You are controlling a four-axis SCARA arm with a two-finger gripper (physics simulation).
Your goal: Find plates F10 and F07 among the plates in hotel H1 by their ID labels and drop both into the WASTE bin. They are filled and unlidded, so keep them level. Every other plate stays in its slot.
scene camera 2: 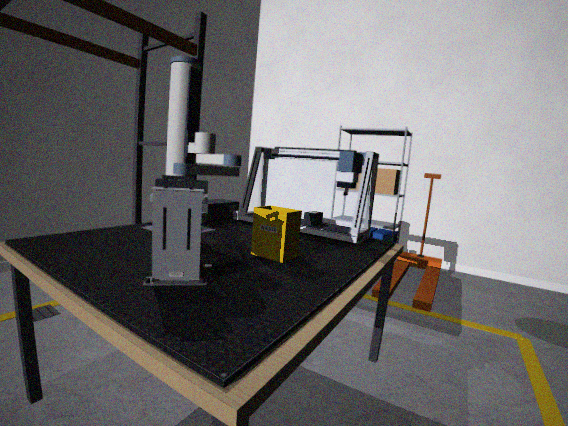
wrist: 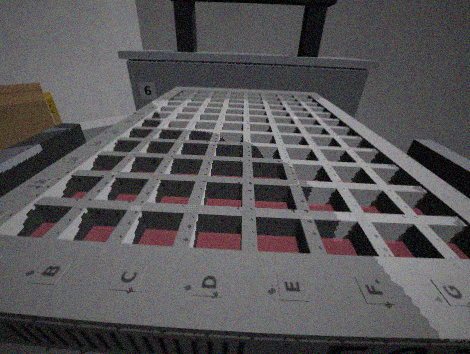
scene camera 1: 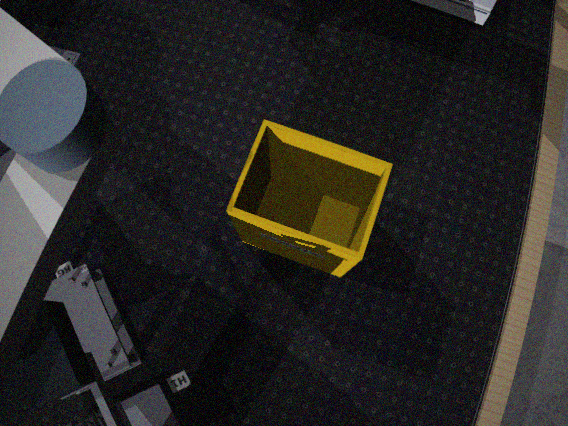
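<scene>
In the wrist view, my gripper is open, with its dark fingers at the left and right sides of a grey plate. Nothing is gripped. The plate lies level, unlidded, with red at the bottom of its near wells. Its front ID is cut off by the lower edge. The hotel's back panel carries a 6 behind it. Labels F10 and F07 do not show. The yellow WASTE bin stands upright; no plate shows inside. In scene camera 2, hotel H1 appears as a tall grey housing.
The arm's blue joint is at the upper left of scene camera 1. Below it are a grey stand labelled RG and the H1 tag. A gantry frame stands beyond the bin. An orange-brown box shows at left.
</scene>
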